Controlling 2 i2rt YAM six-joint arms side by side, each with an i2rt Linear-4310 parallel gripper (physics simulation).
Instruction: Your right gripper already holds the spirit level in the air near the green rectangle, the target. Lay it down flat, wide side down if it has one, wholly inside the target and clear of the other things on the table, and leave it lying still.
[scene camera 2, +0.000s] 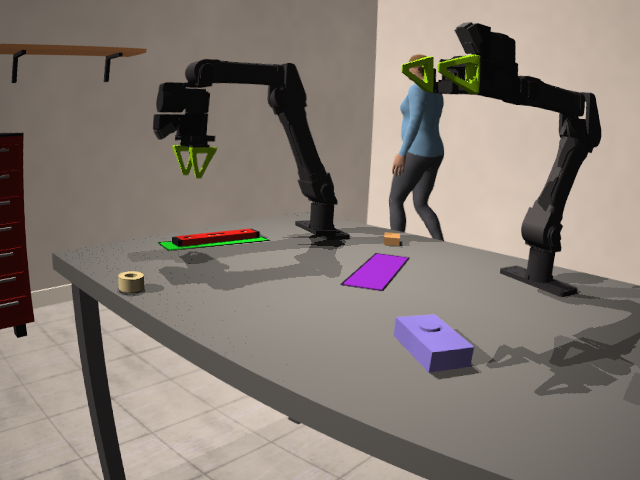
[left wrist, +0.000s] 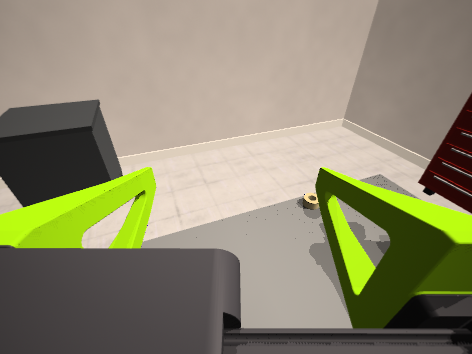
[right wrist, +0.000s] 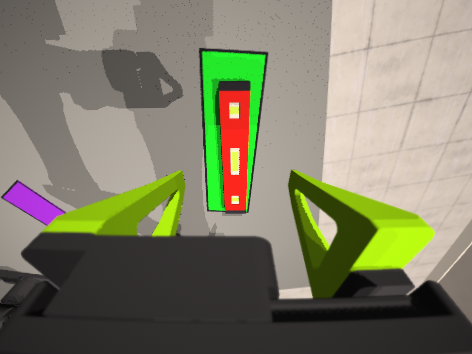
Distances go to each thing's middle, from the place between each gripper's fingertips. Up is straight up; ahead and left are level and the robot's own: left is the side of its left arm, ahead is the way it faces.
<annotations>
I see my left gripper 390 mm above the violet block (scene camera 2: 437, 347), 130 mm to the right of it and 120 mm short of it. From my left hand the other things lie so: red spirit level (scene camera 2: 186, 240) (580 mm to the right, 400 mm below, 60 mm behind); then green rectangle (right wrist: 216, 65) (570 mm to the right, 410 mm below, 50 mm behind); then purple rectangle (scene camera 2: 376, 273) (410 mm below, 170 mm to the right, 170 mm behind).
My right hand is 15 cm above the red spirit level, 7 cm past it and 2 cm to the right of it. The rest, counted from my right hand: green rectangle (16 cm below, 5 cm behind, 2 cm to the left); then purple rectangle (42 cm to the left, 17 cm behind, 16 cm below); then violet block (72 cm to the left, 14 cm below, 12 cm ahead).
</annotations>
